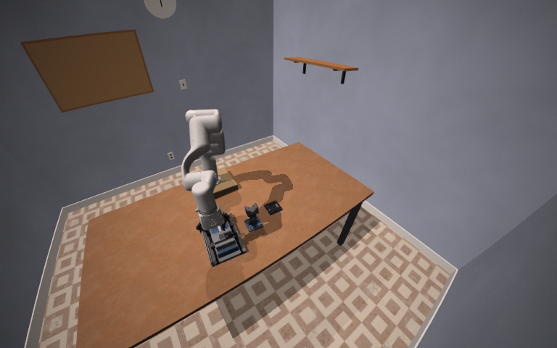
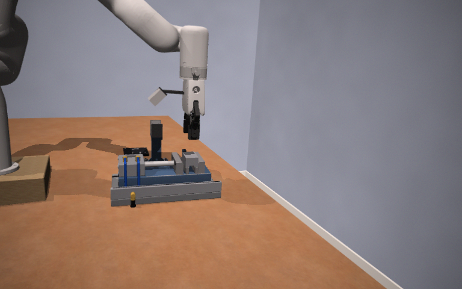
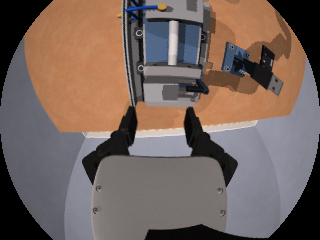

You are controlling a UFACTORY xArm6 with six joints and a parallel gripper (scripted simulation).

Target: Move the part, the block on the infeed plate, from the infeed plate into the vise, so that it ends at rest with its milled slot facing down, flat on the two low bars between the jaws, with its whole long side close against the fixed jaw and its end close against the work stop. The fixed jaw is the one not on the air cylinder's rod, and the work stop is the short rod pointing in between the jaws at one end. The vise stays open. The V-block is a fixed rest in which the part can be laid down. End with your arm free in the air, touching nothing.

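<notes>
My gripper is now 9 cm above the part. Also, from my hand: moving jaw (10 cm below, 3 cm behind, 2 cm to the left); then black work stop (9 cm below, 7 cm to the left); then fixed jaw (10 cm below, 3 cm ahead, 2 cm to the left).
</notes>
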